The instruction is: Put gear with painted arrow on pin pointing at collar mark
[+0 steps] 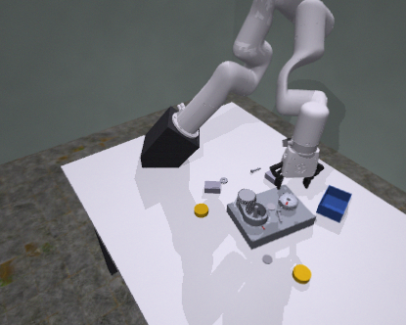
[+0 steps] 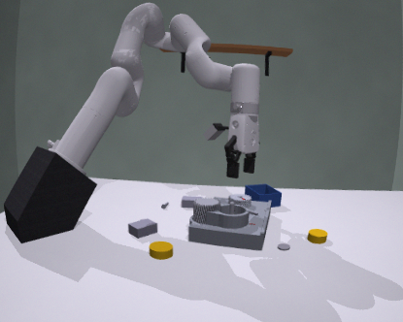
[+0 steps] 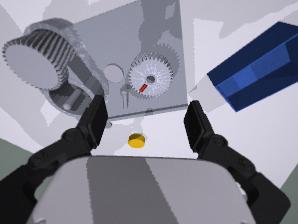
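My hand is 80 mm above the grey gear. Also, from my hand: screw (220 mm behind, 20 mm to the left, 130 mm below); blue bin (60 mm ahead, 160 mm to the left, 120 mm below); grey disc (130 mm ahead, 170 mm to the right, 130 mm below).
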